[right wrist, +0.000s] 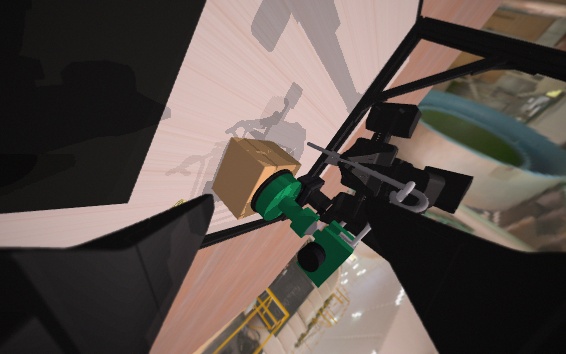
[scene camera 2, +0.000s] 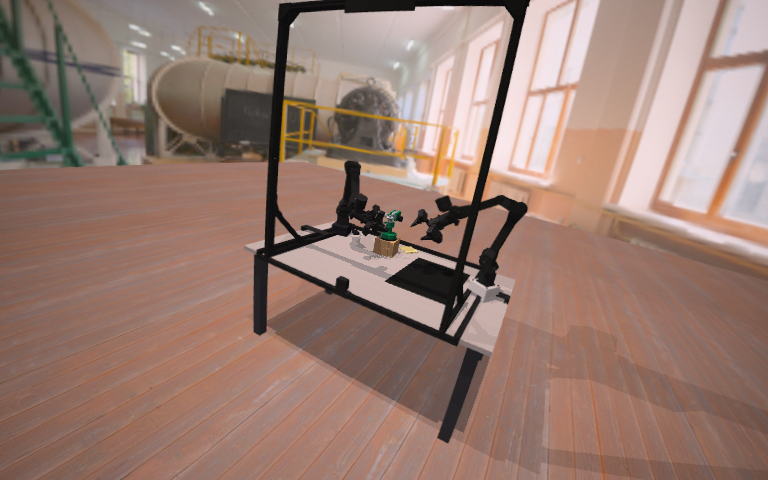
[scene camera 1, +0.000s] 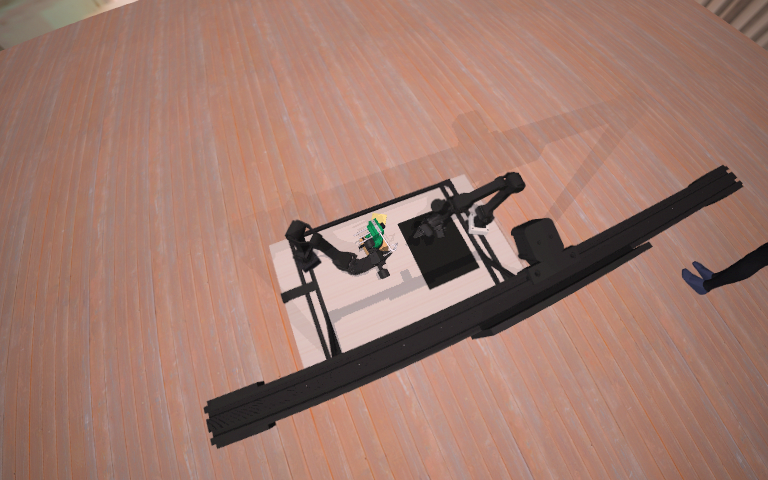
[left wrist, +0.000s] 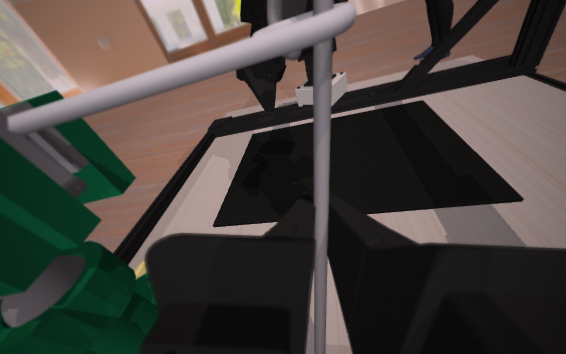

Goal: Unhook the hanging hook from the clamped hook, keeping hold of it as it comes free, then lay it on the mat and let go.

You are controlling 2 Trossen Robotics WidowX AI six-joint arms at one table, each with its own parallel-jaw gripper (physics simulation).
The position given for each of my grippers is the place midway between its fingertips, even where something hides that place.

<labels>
My left gripper (left wrist: 315,199) grips a hanging hook (left wrist: 322,53). My right gripper (right wrist: 290,202) is open, holding nothing.
</labels>
